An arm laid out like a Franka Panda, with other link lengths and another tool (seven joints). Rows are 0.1 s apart.
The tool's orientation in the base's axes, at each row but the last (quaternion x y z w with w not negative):
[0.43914, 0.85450, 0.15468, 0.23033]
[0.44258, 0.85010, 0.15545, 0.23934]
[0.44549, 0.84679, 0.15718, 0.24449]
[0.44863, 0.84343, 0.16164, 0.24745]
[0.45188, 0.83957, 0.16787, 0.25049]
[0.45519, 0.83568, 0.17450, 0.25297]
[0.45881, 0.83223, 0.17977, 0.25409]
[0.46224, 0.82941, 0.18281, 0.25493]
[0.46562, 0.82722, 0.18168, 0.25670]
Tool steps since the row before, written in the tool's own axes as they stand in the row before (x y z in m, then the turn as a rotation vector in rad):
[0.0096, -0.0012, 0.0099, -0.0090, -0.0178, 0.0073]
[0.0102, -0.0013, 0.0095, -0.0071, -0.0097, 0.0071]
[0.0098, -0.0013, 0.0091, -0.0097, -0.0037, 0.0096]
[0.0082, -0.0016, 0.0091, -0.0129, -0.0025, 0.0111]
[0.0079, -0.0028, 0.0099, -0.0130, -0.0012, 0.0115]
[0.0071, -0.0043, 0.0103, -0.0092, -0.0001, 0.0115]
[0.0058, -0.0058, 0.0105, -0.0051, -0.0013, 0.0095]
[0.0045, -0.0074, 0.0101, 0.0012, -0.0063, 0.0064]
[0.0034, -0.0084, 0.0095, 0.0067, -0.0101, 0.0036]
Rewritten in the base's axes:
[-0.0005, 0.0078, -0.0114, -0.0037, -0.0170, -0.0122]
[-0.0007, 0.0082, -0.0113, 0.0008, -0.0109, -0.0086]
[-0.0006, 0.0079, -0.0109, 0.0075, -0.0096, -0.0071]
[0.0001, 0.0064, -0.0105, 0.0107, -0.0116, -0.0069]
[0.0001, 0.0057, -0.0116, 0.0118, -0.0110, -0.0065]
[-0.0001, 0.0044, -0.0125, 0.0108, -0.0072, -0.0070]
[-0.0003, 0.0027, -0.0130, 0.0070, -0.0044, -0.0070]
[-0.0010, 0.0008, -0.0132, -0.0010, -0.0017, -0.0088]
[-0.0015, -0.0007, -0.0130, -0.0076, 0.0010, -0.0101]

